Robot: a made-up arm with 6 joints. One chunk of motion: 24 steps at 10 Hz.
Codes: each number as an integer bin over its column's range. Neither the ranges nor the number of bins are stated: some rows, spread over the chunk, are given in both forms.
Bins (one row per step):
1: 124 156 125 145 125 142
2: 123 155 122 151 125 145
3: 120 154 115 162 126 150
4: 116 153 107 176 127 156
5: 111 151 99 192 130 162
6: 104 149 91 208 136 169
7: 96 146 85 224 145 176
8: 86 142 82 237 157 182
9: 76 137 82 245 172 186
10: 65 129 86 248 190 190
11: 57 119 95 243 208 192
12: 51 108 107 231 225 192
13: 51 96 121 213 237 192
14: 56 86 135 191 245 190
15: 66 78 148 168 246 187
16: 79 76 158 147 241 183
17: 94 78 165 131 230 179
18: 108 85 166 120 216 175
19: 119 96 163 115 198 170
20: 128 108 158 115 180 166
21: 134 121 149 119 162 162
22: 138 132 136 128 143 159
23: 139 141 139 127 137 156
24: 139 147 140 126 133 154
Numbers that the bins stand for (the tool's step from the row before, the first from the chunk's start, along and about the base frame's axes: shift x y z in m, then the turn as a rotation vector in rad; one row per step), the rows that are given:
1: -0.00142 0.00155 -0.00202 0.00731 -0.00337 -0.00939
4: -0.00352 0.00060 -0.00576 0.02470 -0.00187 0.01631
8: -0.01140 -0.00289 -0.01096 0.05891 0.02060 0.06402
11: -0.01902 -0.01020 -0.00825 0.06227 0.05880 0.08238
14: -0.01929 -0.02068 0.00006 0.03311 0.08651 0.07871
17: -0.00930 -0.02322 0.00629 -0.00054 0.07527 0.05852
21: 0.00121 -0.00956 0.00297 -0.00727 0.02434 0.02732
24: 0.00252 -0.00131 0.00110 -0.00334 0.00262 0.01264
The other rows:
2: -0.00168 0.00124 -0.00264 0.01068 -0.00337 -0.00388
3: -0.00247 0.00092 -0.00410 0.01685 -0.00262 0.00529
5: -0.00484 -0.00004 -0.00742 0.03367 0.00037 0.02732
6: -0.00667 -0.00067 -0.00909 0.04264 0.00487 0.04016
7: -0.00878 -0.00162 -0.01033 0.05162 0.01161 0.05301
9: -0.01403 -0.00448 -0.01096 0.06339 0.03183 0.07136
10: -0.01692 -0.00702 -0.01013 0.06507 0.04531 0.07871
12: -0.02060 -0.01369 -0.00576 0.05554 0.07153 0.08238
13: -0.02060 -0.01751 -0.00285 0.04545 0.08052 0.08238
15: -0.01666 -0.02322 0.00276 0.02021 0.08726 0.07320
16: -0.01324 -0.02386 0.00484 0.00844 0.08351 0.06586
18: -0.00562 -0.02100 0.00650 -0.00671 0.06479 0.05118
19: -0.00273 -0.01751 0.00588 -0.00951 0.05131 0.04200
20: -0.00037 -0.01369 0.00484 -0.00951 0.03782 0.03466
22: 0.00226 -0.00607 0.00027 -0.00222 0.01011 0.02181
23: 0.00252 -0.00321 0.00089 -0.00278 0.00562 0.01631

